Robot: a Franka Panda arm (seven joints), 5 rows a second.
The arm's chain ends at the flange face. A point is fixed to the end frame.
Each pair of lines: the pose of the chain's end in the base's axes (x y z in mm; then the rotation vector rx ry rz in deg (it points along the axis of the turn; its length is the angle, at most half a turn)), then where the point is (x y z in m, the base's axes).
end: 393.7 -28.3 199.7 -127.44 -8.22 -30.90
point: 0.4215 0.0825 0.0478
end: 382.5 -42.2 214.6 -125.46 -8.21 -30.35
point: 0.4088 0.0740 0.0665
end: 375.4 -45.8 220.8 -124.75 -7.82 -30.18
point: 0.4014 0.0724 0.0743
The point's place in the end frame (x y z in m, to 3 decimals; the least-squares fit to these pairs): -0.048 0.042 0.179
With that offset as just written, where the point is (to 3 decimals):
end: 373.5 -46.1 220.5 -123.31 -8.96 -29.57
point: 0.397 0.076 0.077
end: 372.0 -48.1 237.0 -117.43 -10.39 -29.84
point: 0.395 0.087 0.106
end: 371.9 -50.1 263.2 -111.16 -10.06 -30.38
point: 0.395 0.099 0.147
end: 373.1 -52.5 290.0 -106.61 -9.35 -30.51
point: 0.396 0.105 0.186
